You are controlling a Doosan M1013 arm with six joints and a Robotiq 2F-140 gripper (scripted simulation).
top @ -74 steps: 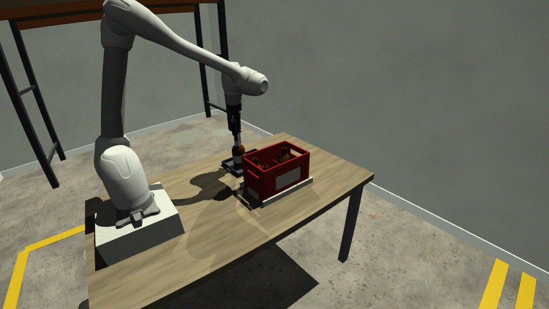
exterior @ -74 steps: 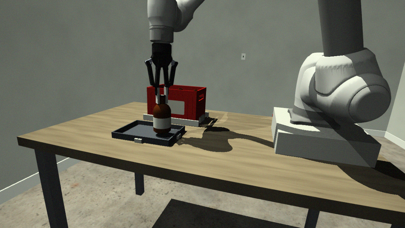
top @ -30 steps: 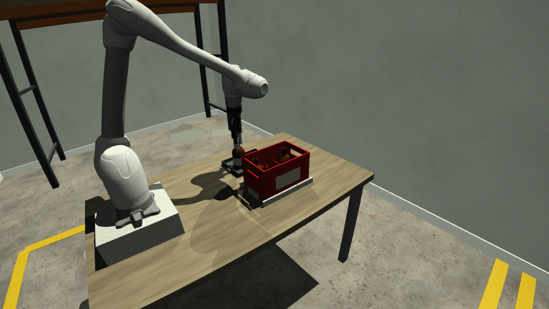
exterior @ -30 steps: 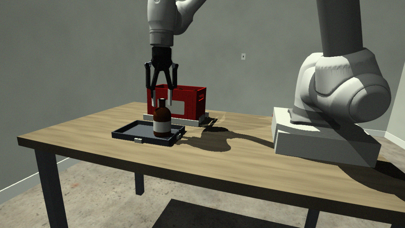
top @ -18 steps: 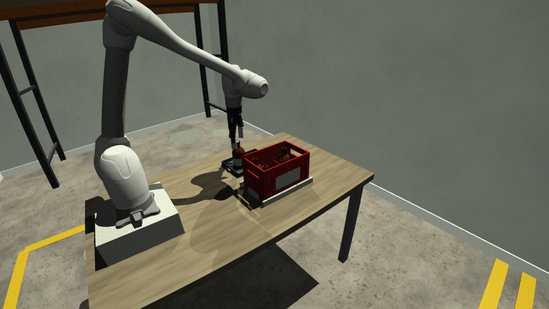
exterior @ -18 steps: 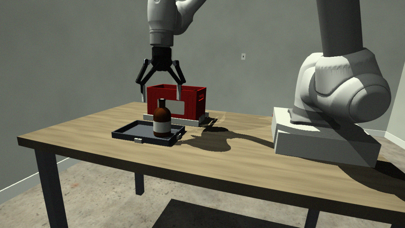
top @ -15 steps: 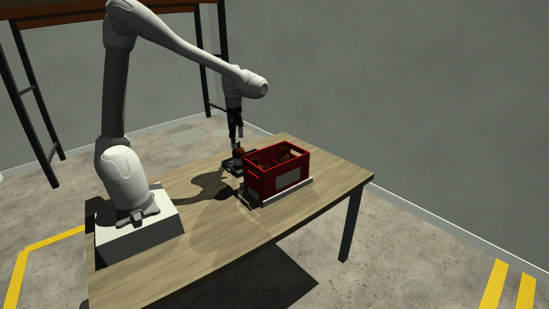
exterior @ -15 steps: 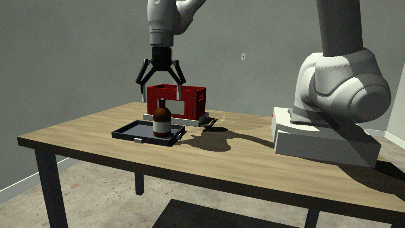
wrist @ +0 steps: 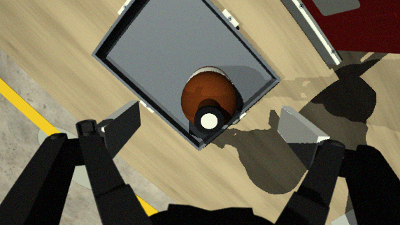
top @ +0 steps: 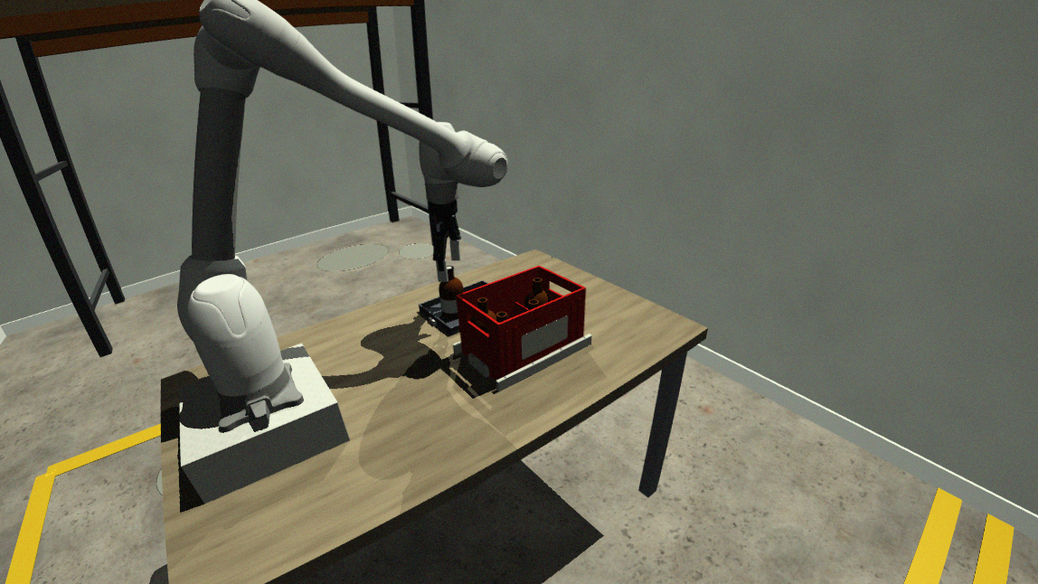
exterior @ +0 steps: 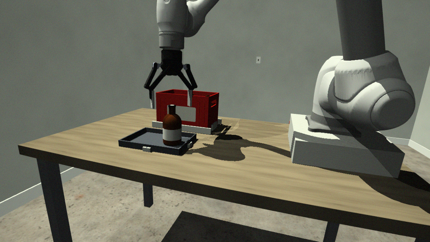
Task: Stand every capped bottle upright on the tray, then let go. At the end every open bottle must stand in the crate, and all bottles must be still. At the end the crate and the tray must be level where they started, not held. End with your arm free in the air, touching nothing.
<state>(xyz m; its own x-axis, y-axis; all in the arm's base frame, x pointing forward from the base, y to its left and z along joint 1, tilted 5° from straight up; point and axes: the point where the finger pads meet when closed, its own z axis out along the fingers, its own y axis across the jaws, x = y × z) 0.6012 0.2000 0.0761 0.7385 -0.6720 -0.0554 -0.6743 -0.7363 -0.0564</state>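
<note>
Now: hand 80 mm above the brown capped bottle. Also, from my hand: red crate (280 mm to the right, 80 mm below, 60 mm ahead); then dark tray (150 mm below, 50 mm ahead, 10 mm to the left).
</note>
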